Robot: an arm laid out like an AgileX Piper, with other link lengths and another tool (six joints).
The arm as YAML. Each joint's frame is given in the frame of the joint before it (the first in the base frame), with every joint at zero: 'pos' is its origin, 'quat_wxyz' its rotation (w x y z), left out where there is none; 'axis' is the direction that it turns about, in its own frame. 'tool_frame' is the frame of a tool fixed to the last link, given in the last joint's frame.
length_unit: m
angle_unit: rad
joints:
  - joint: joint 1
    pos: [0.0, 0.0, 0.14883]
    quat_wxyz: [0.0, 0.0, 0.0, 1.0]
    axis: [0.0, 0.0, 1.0]
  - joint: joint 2
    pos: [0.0, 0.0, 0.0]
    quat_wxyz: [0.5, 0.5, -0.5, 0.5]
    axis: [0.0, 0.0, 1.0]
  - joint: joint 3
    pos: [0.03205, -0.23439, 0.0]
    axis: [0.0, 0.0, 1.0]
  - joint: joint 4
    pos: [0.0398, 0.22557, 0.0]
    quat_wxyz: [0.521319, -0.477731, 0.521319, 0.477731]
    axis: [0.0, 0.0, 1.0]
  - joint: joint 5
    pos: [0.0, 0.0, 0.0]
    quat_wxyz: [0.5, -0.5, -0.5, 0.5]
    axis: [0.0, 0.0, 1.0]
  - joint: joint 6
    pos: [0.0, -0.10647, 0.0]
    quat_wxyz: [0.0, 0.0, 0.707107, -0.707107]
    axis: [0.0, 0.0, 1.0]
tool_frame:
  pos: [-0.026, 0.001, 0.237]
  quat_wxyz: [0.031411, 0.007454, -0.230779, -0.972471]
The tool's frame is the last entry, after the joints.
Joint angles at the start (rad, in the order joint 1, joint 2, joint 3, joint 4, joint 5, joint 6):
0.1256 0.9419 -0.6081 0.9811 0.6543 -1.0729
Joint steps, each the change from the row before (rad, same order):
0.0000 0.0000 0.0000 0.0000 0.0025 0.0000
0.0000 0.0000 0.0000 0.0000 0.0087 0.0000
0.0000 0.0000 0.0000 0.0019 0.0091 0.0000
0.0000 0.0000 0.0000 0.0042 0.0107 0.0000
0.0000 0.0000 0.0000 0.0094 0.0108 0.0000
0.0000 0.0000 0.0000 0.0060 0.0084 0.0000
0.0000 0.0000 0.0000 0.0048 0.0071 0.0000
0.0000 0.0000 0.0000 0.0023 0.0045 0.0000
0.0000 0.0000 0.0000 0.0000 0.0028 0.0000
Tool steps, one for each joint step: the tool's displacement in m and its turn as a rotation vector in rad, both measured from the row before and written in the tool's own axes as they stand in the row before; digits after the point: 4 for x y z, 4 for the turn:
0.0005 0.0006 -0.0004 -0.0021 0.0012 -0.0006
0.0016 0.0022 -0.0012 -0.0074 0.0041 -0.0021
0.0013 0.0025 -0.0014 -0.0083 0.0041 -0.0004
0.0012 0.0032 -0.0017 -0.0105 0.0046 0.0014
0.0002 0.0039 -0.0020 -0.0123 0.0039 0.0062
0.0004 0.0029 -0.0015 -0.0092 0.0031 0.0036
0.0004 0.0024 -0.0012 -0.0077 0.0027 0.0027
0.0004 0.0014 -0.0008 -0.0046 0.0018 0.0010
0.0005 0.0007 -0.0004 -0.0024 0.0013 -0.0007

